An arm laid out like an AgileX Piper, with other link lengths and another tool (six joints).
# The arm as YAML. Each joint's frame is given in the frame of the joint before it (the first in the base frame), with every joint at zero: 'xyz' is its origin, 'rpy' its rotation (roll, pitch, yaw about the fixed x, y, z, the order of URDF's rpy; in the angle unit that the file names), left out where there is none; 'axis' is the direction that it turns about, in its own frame. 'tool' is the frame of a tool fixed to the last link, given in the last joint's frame.
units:
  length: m
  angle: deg
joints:
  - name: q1
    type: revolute
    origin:
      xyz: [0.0, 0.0, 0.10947]
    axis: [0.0, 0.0, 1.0]
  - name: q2
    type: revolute
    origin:
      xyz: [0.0, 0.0, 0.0]
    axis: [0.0, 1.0, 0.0]
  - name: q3
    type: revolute
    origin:
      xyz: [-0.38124, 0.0, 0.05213]
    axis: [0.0, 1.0, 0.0]
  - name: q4
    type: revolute
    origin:
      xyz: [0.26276, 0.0, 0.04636]
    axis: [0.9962, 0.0, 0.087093]
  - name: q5
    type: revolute
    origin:
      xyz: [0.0, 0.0, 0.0]
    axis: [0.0, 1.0, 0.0]
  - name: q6
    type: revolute
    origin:
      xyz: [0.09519, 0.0, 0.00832]
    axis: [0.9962, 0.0, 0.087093]
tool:
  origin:
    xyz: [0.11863, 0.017, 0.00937]
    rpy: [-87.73, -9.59, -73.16]
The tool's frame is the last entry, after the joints.
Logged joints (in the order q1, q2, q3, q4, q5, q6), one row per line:
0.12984 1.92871 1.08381 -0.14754 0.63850 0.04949
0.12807 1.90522 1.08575 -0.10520 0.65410 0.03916
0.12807 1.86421 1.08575 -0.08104 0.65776 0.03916
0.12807 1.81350 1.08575 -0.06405 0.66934 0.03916
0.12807 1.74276 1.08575 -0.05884 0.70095 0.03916
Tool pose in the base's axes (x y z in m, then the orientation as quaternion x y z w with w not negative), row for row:
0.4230 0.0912 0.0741 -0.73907 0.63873 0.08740 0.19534
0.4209 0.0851 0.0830 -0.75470 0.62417 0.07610 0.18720
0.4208 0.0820 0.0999 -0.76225 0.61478 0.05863 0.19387
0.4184 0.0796 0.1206 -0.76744 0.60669 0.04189 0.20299
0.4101 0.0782 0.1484 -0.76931 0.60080 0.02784 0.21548
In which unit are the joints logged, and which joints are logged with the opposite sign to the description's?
The joints are logged in radians. Opposite sign: q3, q4.
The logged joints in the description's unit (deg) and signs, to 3 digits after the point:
7.439 110.507 -62.098 8.453 36.583 2.836
7.338 109.161 -62.209 6.028 37.477 2.244
7.338 106.811 -62.209 4.643 37.687 2.244
7.338 103.906 -62.209 3.670 38.350 2.244
7.338 99.853 -62.209 3.371 40.161 2.244

